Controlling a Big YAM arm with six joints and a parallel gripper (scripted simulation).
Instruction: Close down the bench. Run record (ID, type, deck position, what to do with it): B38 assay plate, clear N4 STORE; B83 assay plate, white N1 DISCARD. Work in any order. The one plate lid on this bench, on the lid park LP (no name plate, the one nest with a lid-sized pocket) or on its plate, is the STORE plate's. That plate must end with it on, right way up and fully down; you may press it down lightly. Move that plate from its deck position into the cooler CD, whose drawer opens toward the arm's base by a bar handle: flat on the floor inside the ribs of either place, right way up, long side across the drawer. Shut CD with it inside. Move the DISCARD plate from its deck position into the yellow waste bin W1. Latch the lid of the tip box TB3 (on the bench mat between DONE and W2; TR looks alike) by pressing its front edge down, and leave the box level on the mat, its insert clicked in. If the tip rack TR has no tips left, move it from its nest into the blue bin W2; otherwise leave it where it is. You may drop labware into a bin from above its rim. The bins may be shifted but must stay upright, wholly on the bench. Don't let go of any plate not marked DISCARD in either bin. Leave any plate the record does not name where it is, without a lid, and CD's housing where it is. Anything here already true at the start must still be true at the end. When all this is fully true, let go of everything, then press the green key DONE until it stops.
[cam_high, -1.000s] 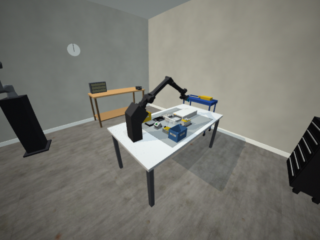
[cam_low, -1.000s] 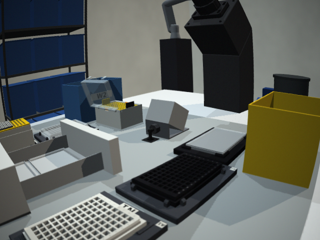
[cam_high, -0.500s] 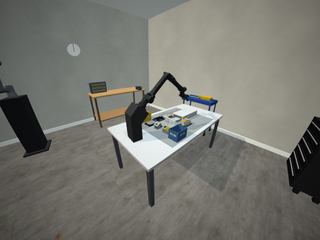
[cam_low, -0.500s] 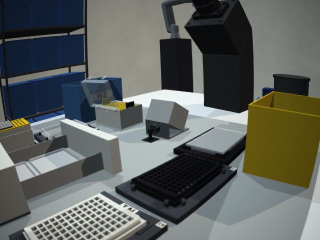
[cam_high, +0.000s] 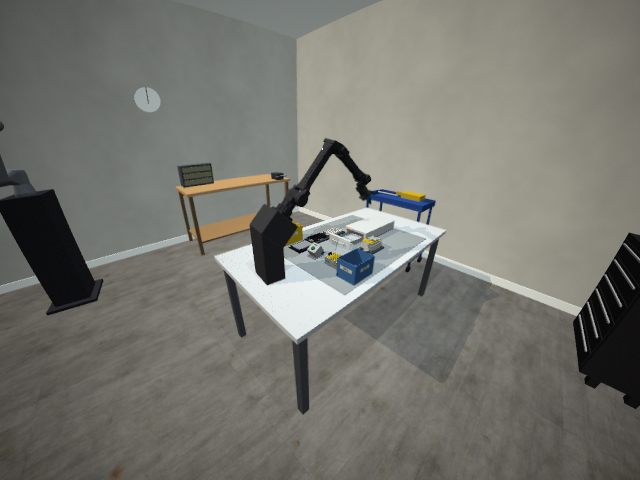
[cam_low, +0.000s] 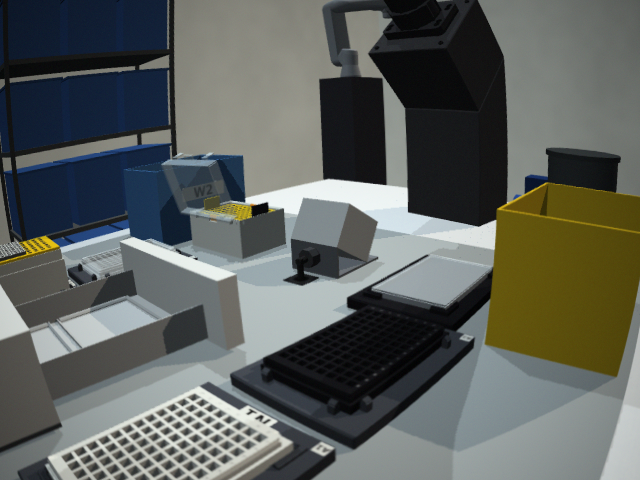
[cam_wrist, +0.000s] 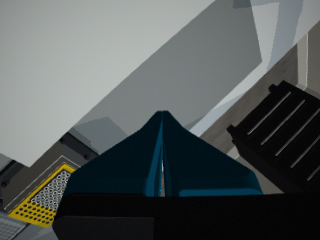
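Now: the tip box lid 46 cm behind my hand, 20 cm to the right of it and 17 cm below it. Also, from my hand: white plate 22 cm behind, 18 cm to the left, 25 cm below; tip rack TR 18 cm behind, 20 cm to the right, 21 cm below; cooler drawer 23 cm behind, 1 cm to the right, 24 cm below.
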